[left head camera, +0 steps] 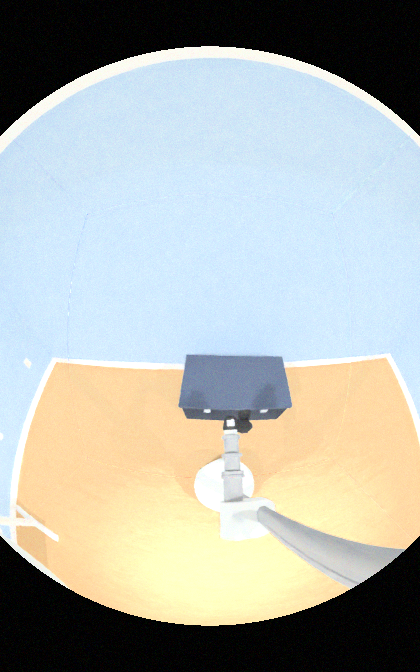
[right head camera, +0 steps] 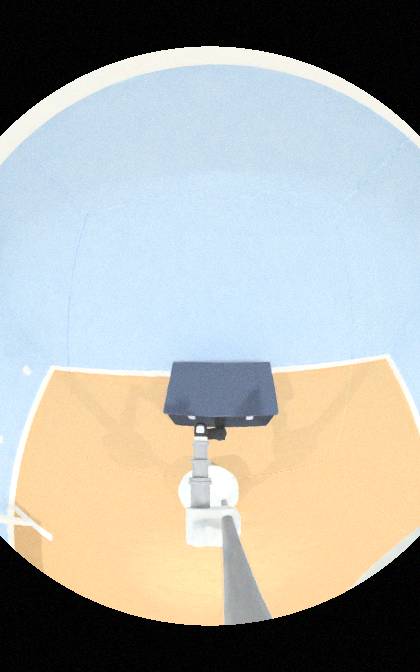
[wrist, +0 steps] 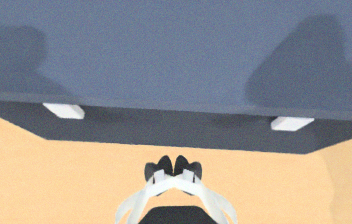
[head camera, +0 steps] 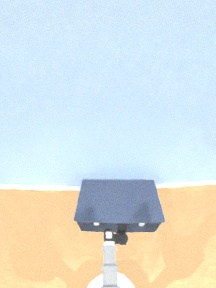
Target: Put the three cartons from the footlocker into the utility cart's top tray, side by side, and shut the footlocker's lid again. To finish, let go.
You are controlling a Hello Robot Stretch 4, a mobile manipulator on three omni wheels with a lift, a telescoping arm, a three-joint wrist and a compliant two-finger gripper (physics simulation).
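Places are measured from the robot's base along level axes (x left, y down, z back), in centimetres.
Pixels of known places: gripper, fingertip midpoint: (wrist: 173, 167).
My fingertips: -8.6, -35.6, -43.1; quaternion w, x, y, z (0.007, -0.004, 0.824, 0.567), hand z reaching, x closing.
Observation:
Behind a point stands the place of what it marks, as x, y, z.
The dark blue footlocker (head camera: 89, 227) @(19.5, -11.3, -56.5) (left head camera: 196, 414) (right head camera: 182, 420) (wrist: 175, 131) @(-9.3, -13.4, -54.9) stands against the wall. Its lid (head camera: 120, 200) @(-12.3, -32.4, -74.1) (left head camera: 235, 377) (right head camera: 220, 385) (wrist: 175, 60) @(-9.0, -32.4, -61.4) lies down over the box, with no gap visible along the front edge. Two white latches show on the front, a left one (wrist: 64, 110) @(11.0, -26.3, -54.7) and a right one (wrist: 292, 123) @(-30.1, -26.3, -52.3). My gripper (head camera: 121, 230) @(-8.6, -35.6, -43.1) (left head camera: 244, 416) (right head camera: 219, 422) (wrist: 173, 167) @(-8.6, -35.6, -43.1) is shut and empty, in front of the footlocker's front wall near its middle. The cartons and the utility cart's top tray do not show in these views.
The pale blue wall (head camera: 107, 100) @(-2.0, -118.7, -110.1) (left head camera: 210, 275) (right head camera: 210, 275) rises behind the footlocker. White bars (left head camera: 37, 523) (right head camera: 34, 524) of some frame stand at the far left edge. My arm (head camera: 109, 260) @(0.0, -75.5, -19.9) (left head camera: 232, 462) (right head camera: 200, 467) reaches straight toward the footlocker above the orange floor (head camera: 40, 240) @(73.1, 2.8, -47.0).

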